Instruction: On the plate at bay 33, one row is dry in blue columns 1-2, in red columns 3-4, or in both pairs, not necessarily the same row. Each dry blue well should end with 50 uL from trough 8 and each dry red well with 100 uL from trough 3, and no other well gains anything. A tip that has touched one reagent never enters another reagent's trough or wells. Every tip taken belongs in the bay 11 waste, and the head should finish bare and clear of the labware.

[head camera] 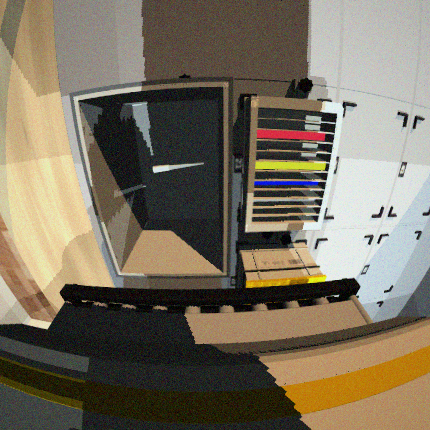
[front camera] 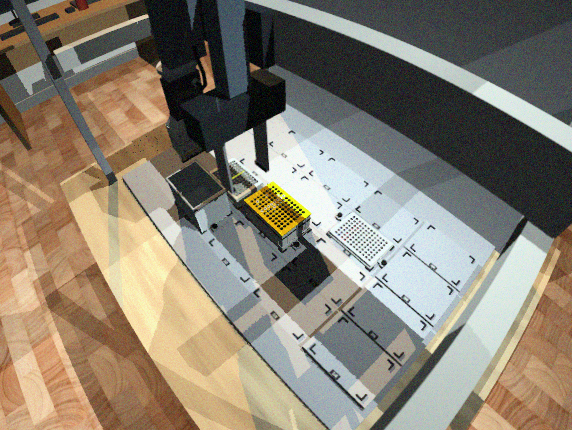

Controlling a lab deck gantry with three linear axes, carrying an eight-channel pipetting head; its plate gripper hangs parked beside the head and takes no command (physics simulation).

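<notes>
The pipetting head [front camera: 232, 112] [head camera: 210, 295] is over the bay 11 waste bin [front camera: 215, 210] [head camera: 226, 175]. Its nozzles look bare in the head view. A pale tip [head camera: 177, 167] lies in the bin. The parked gripper [front camera: 246, 180] hangs beside the head, its two fingers apart with no plate between them. The reagent block [front camera: 245, 194] [head camera: 251, 150] stands beside the bin; red trough 3 [head camera: 290, 135] and blue trough 8 [head camera: 286, 183] show liquid. The bay 33 plate [front camera: 357, 240] is white with faint red wells; its dry row cannot be made out.
A yellow tip rack [front camera: 277, 207] [head camera: 280, 257] stands between the reagent block and the plate; in the head view it is partly hidden behind the head. A yellow trough [head camera: 290, 165] lies between the red and blue ones. The bin's walls stand tall beside the reagent block.
</notes>
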